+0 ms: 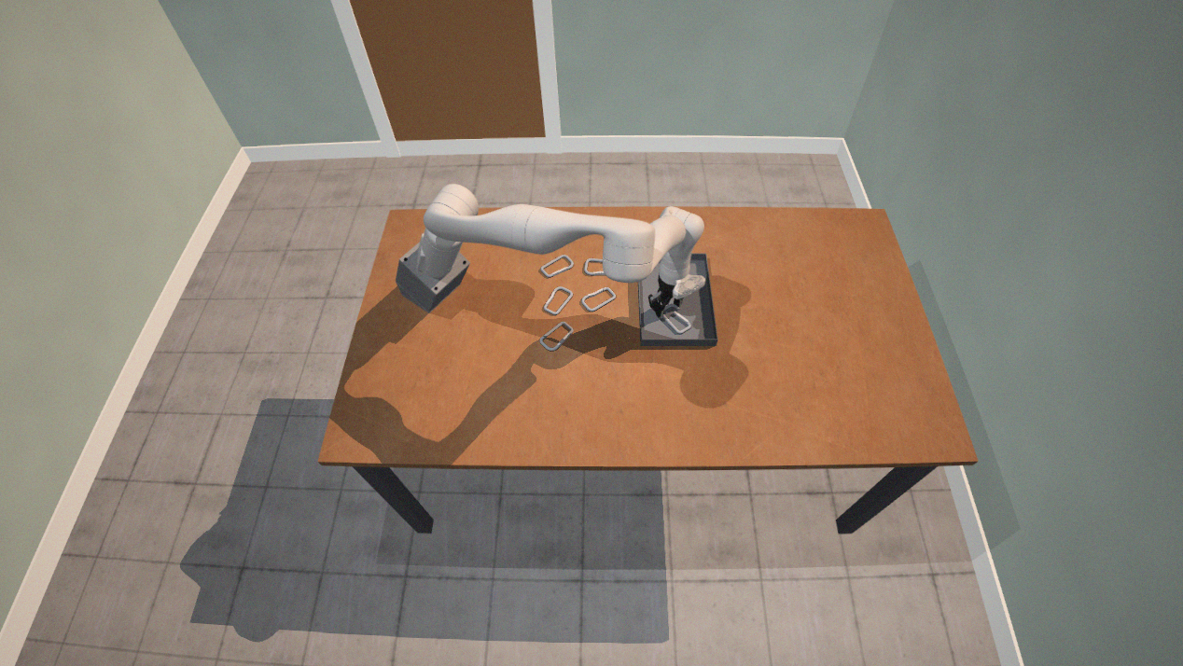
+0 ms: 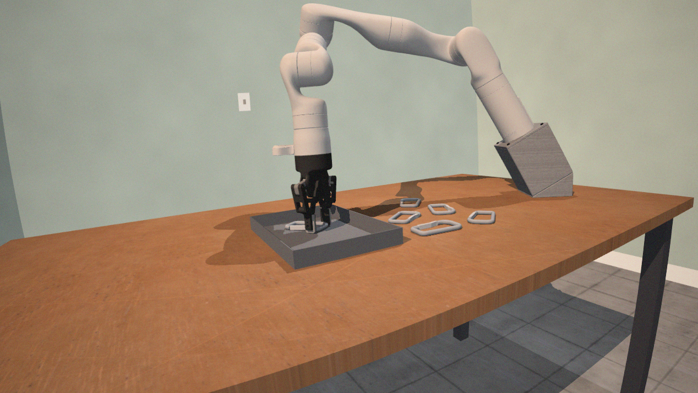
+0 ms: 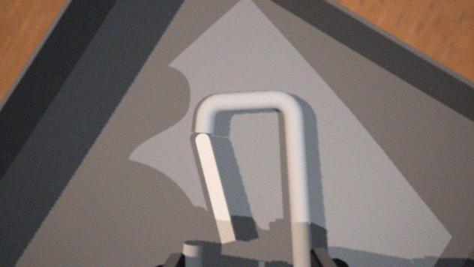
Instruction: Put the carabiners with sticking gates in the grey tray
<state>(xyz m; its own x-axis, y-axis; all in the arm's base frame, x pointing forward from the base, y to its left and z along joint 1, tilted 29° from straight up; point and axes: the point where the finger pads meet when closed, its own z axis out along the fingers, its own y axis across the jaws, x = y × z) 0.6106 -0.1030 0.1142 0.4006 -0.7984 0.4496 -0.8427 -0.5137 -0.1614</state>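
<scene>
Right now my hand is 30 mm to the right of the grey tray, 30 mm short of it and 10 mm above it. Also, from my hand: carabiner gate (160 mm to the left, 160 mm behind, 10 mm below).
</scene>
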